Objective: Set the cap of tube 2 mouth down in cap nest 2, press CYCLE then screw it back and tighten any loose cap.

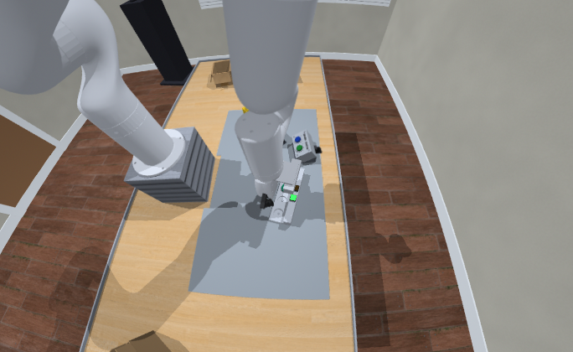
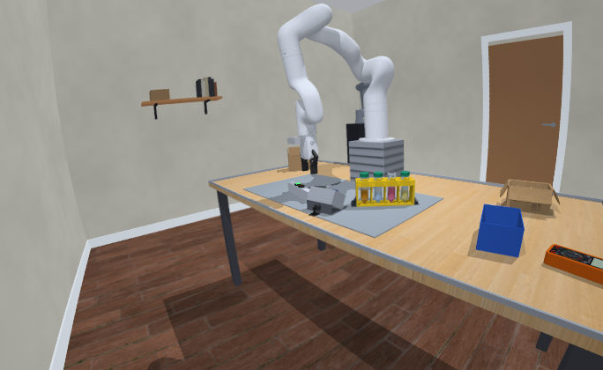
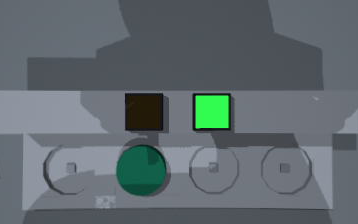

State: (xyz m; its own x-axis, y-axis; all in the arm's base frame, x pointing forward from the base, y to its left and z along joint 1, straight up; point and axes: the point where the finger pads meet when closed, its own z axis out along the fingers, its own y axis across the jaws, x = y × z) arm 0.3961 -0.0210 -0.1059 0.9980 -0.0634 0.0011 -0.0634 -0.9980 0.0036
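The green cap is 9 cm below my hand, 6 cm to the left of it and 3 cm ahead of it. The rest, counted from my hand: green key 22 cm to the left, 6 cm ahead, 4 cm below; then key housing 24 cm to the left, 7 cm ahead, 5 cm below; then blue key 26 cm to the left, 4 cm below, 4 cm ahead.
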